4 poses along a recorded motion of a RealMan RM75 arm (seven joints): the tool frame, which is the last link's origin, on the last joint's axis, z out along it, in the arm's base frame.
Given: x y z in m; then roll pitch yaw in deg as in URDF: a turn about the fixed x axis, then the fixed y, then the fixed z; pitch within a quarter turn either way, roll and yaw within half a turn.
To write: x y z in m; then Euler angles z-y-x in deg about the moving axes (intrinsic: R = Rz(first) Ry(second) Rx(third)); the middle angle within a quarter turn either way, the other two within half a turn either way. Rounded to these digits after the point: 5 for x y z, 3 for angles.
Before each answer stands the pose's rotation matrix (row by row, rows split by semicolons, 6 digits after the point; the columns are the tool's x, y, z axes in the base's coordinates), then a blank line. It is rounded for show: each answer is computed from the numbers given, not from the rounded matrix.
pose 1, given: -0.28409 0.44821 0.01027 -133.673 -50.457 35.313
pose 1, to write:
0.519516 0.854302 0.016437; 0.368015 -0.241074 0.898025; 0.771147 -0.460489 -0.439638

-0.28409 0.44821 0.01027 35.313 -50.457 -133.673
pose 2, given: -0.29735 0.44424 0.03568 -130.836 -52.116 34.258
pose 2, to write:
0.507531 0.861633 0.000658; 0.345670 -0.204311 0.915844; 0.789256 -0.464592 -0.401535

-0.29735 0.44424 0.03568 34.258 -52.116 -130.836
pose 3, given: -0.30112 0.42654 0.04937 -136.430 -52.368 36.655
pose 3, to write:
0.489841 0.870442 0.048849; 0.364518 -0.255387 0.895491; 0.791949 -0.420842 -0.442391

-0.30112 0.42654 0.04937 36.655 -52.368 -136.430
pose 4, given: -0.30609 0.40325 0.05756 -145.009 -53.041 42.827
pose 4, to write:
0.440958 0.892975 0.090289; 0.408717 -0.289346 0.865580; 0.799066 -0.344782 -0.492564

-0.30609 0.40325 0.05756 42.827 -53.041 -145.009
